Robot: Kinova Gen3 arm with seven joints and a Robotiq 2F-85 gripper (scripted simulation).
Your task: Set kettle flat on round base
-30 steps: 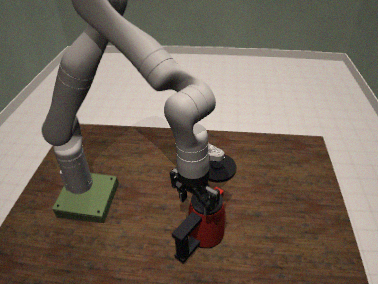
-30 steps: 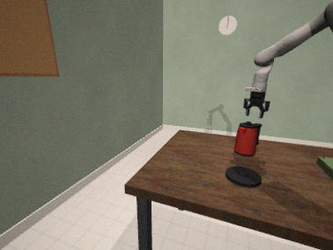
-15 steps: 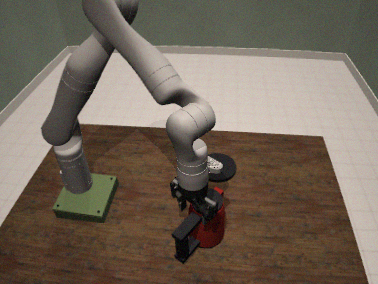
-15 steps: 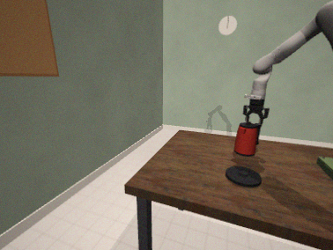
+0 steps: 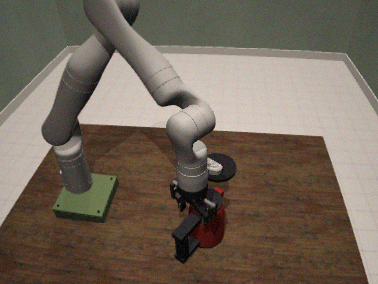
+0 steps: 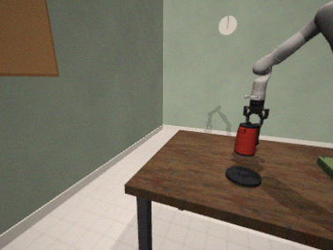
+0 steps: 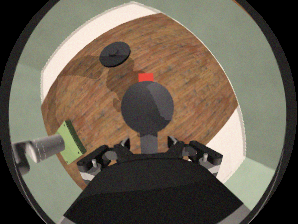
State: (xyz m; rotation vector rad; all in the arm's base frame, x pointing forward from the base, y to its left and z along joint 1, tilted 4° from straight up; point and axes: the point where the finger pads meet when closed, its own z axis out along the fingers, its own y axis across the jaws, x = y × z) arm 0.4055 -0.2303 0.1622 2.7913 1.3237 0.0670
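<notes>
Right now my hand is 20 mm short of the red kettle, 20 mm to the right of it and 80 mm above it. The rest, counted from my hand: round base: 100 mm ahead, 340 mm to the left, 170 mm below.
</notes>
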